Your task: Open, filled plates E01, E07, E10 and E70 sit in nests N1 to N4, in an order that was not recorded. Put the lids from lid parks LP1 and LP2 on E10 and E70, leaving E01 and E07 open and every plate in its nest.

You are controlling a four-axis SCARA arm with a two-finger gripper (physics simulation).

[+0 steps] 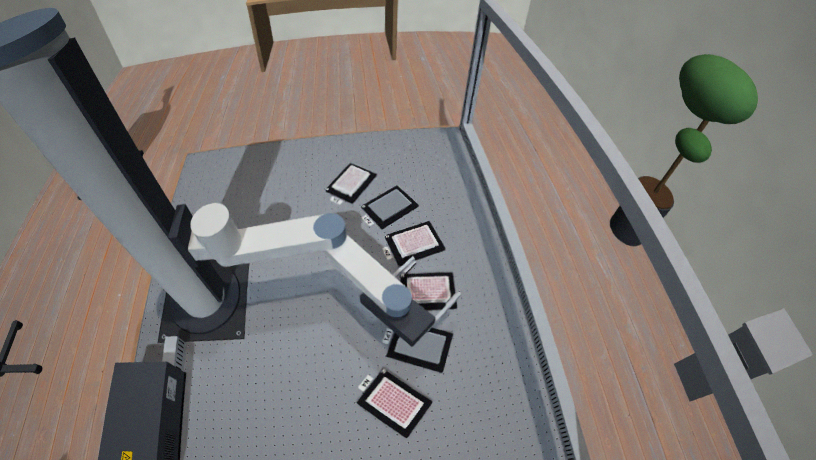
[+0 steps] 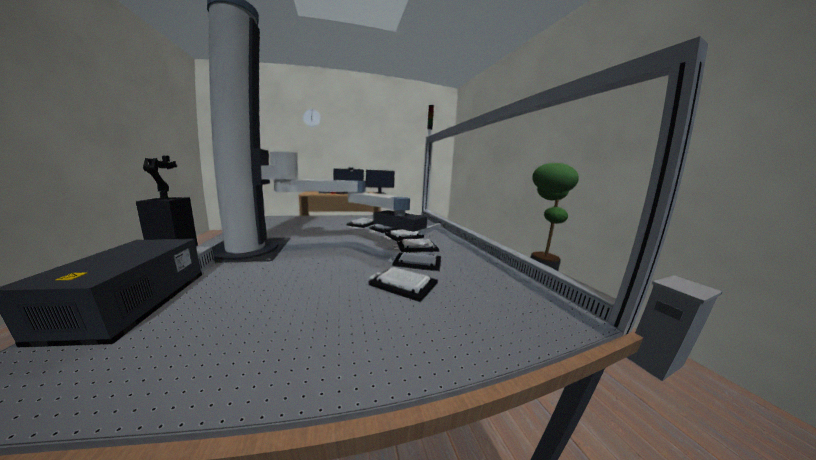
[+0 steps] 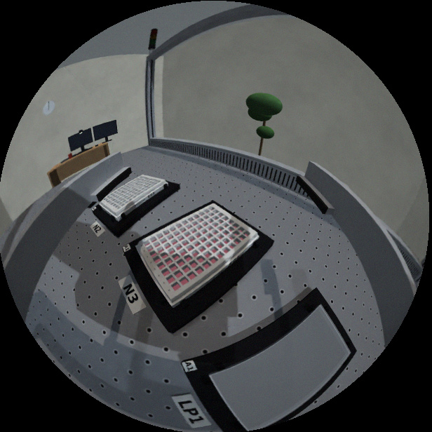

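Pixels of known places: gripper, fingertip midpoint: [image 1: 436,276]; arm's base, origin of the base link: [image 1: 206,299] [image 2: 246,251].
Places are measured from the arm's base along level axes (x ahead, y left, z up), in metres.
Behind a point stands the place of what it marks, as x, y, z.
My gripper [image 1: 435,277] {0.726, -0.062, 0.127} [image 3: 213,157] is open and empty, above the N3 plate, its fingers apart on either side. The white open plate [image 1: 429,288] {0.717, -0.053, 0.038} [image 2: 417,244] {0.702, -0.091, 0.038} [image 3: 200,245] with pink wells sits in nest N3 [image 3: 220,286]. Other open plates are the N2 plate [image 1: 415,240] {0.704, 0.126, 0.037} [image 2: 404,233] {0.693, 0.087, 0.039} [image 3: 134,195], the N1 plate [image 1: 351,181] {0.515, 0.411, 0.038} [image 2: 362,221] {0.510, 0.383, 0.039} and the N4 plate [image 1: 394,401] {0.567, -0.375, 0.038} [image 2: 403,280] {0.560, -0.399, 0.038}. A grey lid [image 1: 434,349] {0.698, -0.242, 0.030} [image 2: 418,260] {0.655, -0.246, 0.031} [image 3: 285,370] lies in LP1; another lid [image 1: 389,206] {0.640, 0.282, 0.031} [image 2: 381,227] {0.606, 0.256, 0.031} lies in LP2. Plate names are unreadable.
The arm's column [image 1: 114,154] {0.076, -0.034, 0.648} [image 2: 233,131] {0.025, -0.070, 0.454} stands at the left of the perforated table [image 1: 274,400] {0.242, -0.339, 0.013} [image 2: 285,342] {0.289, -0.569, 0.013}. A dark control box [image 1: 142,408] {-0.092, -0.377, 0.128} [image 2: 102,291] {-0.035, -0.533, 0.112} is near its base. A framed guard [image 1: 577,114] {1.004, 0.010, 0.618} [image 2: 548,94] {1.004, -0.379, 0.604} runs along the right edge, beyond the nests.
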